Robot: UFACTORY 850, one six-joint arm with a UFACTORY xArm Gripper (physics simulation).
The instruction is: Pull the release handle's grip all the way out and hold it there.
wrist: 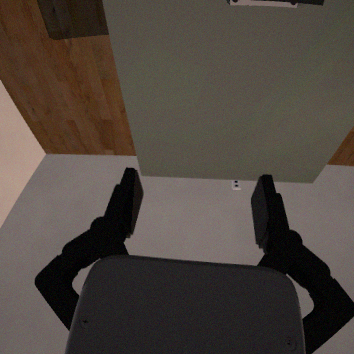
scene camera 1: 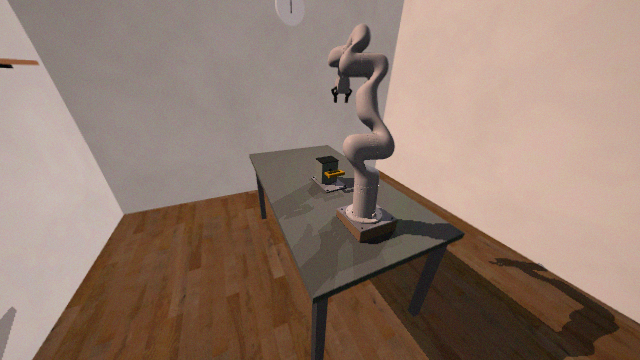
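The release handle's yellow grip (scene camera 1: 334,173) sticks out from the side of a dark upright housing (scene camera 1: 327,163), which stands on a light base plate (scene camera 1: 333,188) on the table. My gripper (scene camera 1: 341,101) (wrist: 196,182) is open and empty, fingers pointing down, high above the housing and grip in the scene view. In the wrist view a small part of the base plate (wrist: 264,3) shows at the top edge; the yellow grip does not show there. How far out the grip stands is too small to tell.
The grey-green table (scene camera 1: 300,200) (wrist: 225,100) carries the arm's wooden base block (scene camera 1: 375,231), near the housing. The arm (scene camera 1: 368,100) rises beside the housing. A wall stands beyond the table's far edge, with a small socket (wrist: 236,185) on it in the wrist view.
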